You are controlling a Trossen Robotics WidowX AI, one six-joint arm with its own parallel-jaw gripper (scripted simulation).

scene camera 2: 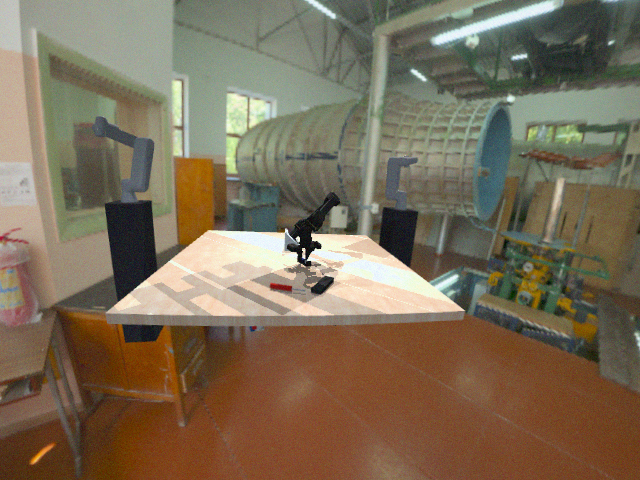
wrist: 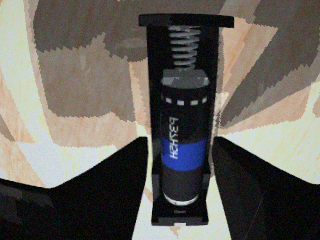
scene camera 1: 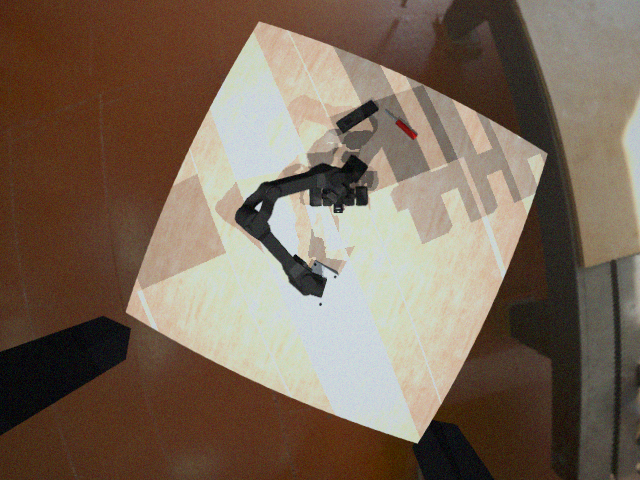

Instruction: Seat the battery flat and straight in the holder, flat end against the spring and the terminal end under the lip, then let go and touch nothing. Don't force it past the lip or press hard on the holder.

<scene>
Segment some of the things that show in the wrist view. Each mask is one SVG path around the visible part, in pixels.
The gripper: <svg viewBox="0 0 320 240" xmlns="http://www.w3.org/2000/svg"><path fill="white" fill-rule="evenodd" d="M213 137L212 164L232 240L320 240L320 184L309 184L309 181L307 183L287 171L284 172L283 169L273 167L273 164L253 155L248 149L245 151L233 141L231 143L223 136ZM148 136L136 137L113 155L105 157L105 160L95 167L89 168L89 171L75 176L75 179L64 181L59 187L56 185L47 189L15 183L0 177L0 240L132 240L141 195L147 180Z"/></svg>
A battery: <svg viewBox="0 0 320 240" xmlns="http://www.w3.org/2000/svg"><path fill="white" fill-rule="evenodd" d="M160 79L161 188L163 188L164 203L169 208L175 209L175 211L187 211L187 209L195 207L197 197L199 197L200 185L203 183L205 143L207 143L209 84L211 84L211 81L208 80L208 84L163 85L163 79Z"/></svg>
</scene>
